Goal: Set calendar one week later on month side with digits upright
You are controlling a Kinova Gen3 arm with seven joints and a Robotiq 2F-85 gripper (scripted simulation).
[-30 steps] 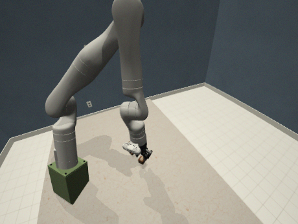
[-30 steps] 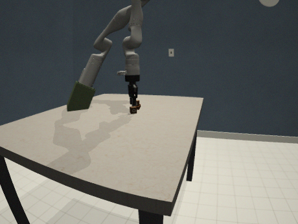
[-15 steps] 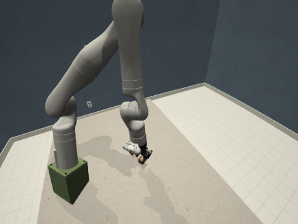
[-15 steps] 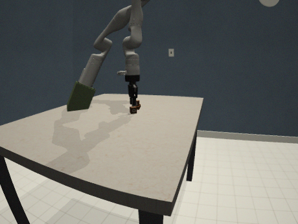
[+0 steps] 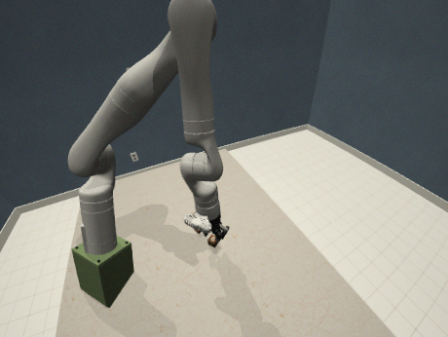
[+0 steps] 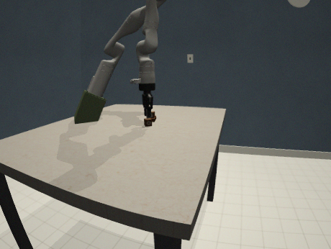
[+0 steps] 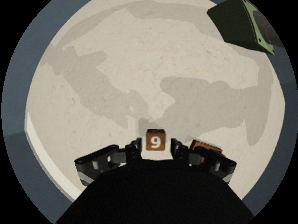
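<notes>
Right now the brown digit cube is 40 mm below my hand. Also, from my hand: brown calendar tray (40 mm behind, 110 mm to the left, 50 mm below).
</notes>
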